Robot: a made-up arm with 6 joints.
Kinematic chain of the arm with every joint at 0, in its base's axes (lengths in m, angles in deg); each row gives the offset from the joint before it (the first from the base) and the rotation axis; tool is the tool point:
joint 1: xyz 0 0 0.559 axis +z
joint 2: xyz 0 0 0 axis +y
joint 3: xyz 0 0 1.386 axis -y
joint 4: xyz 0 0 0 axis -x
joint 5: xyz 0.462 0 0 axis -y
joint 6: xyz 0 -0.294 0 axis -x
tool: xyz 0 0 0
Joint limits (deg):
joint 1: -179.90..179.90
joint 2: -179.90..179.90
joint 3: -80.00..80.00
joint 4: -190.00..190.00
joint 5: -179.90..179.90
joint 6: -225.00..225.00
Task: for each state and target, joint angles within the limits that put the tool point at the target. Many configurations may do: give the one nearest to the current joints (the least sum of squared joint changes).
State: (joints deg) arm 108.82 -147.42 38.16 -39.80 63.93 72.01
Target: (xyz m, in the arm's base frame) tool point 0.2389 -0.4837 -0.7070
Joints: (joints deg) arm 97.28 -179.77 13.88 -53.31 63.93 72.01
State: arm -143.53 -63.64 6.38 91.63 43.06 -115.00
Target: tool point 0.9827 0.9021 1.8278
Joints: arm -137.40 -57.38 17.86 90.24 43.06 -115.00
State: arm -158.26 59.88 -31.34 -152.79 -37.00 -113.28
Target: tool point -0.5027 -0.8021 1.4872
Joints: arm -139.68 24.51 -12.72 -166.82 -37.00 -113.28
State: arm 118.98 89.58 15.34 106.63 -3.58 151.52
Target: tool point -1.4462 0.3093 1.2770
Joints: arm 161.68 46.41 -8.64 123.21 -3.58 151.52
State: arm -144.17 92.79 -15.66 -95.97 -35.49 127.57
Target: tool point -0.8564 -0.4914 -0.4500
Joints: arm -151.71 113.11 23.72 -95.25 -35.49 127.57
